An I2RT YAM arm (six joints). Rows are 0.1 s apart.
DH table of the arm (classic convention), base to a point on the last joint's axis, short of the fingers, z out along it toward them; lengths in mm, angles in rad. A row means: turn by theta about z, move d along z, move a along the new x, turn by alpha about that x. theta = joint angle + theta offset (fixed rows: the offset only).
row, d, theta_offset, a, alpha
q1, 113.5, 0, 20, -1.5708
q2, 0, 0, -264, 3.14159
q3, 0, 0.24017, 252.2, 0
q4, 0, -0.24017, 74, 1.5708
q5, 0, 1.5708, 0, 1.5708
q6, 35.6, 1.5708, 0, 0
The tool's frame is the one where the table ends.
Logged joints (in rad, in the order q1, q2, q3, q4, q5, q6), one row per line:
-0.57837 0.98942 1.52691 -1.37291 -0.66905 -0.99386
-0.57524 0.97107 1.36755 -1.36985 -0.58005 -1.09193
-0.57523 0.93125 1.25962 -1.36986 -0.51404 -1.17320
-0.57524 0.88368 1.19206 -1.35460 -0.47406 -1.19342
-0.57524 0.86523 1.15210 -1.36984 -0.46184 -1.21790
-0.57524 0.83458 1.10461 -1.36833 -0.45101 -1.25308
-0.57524 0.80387 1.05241 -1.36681 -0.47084 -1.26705
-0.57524 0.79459 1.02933 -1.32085 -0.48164 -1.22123
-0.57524 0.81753 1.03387 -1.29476 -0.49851 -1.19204
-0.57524 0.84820 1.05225 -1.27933 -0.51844 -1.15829
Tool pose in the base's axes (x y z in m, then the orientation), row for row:
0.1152 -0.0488 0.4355 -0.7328 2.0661 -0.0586
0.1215 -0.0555 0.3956 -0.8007 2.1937 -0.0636
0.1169 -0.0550 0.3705 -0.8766 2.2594 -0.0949
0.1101 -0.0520 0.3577 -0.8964 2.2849 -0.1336
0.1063 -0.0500 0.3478 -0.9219 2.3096 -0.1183
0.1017 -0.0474 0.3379 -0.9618 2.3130 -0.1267
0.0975 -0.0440 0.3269 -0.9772 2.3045 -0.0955
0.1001 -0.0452 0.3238 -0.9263 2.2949 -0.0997
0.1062 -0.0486 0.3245 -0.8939 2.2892 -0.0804
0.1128 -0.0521 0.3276 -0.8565 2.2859 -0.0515
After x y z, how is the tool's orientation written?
As a rotation vector, in radians.
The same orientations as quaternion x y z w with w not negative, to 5 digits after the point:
-0.29727 0.83814 -0.02377 0.45672
-0.31532 0.86390 -0.02505 0.39193
-0.33850 0.87247 -0.03665 0.35052
-0.34358 0.87579 -0.05121 0.33514
-0.35080 0.87884 -0.04501 0.32025
-0.36439 0.87631 -0.04800 0.31143
-0.37051 0.87376 -0.03621 0.31297
-0.35352 0.87584 -0.03805 0.32631
-0.34257 0.87728 -0.03081 0.33478
-0.32952 0.87946 -0.01981 0.34288

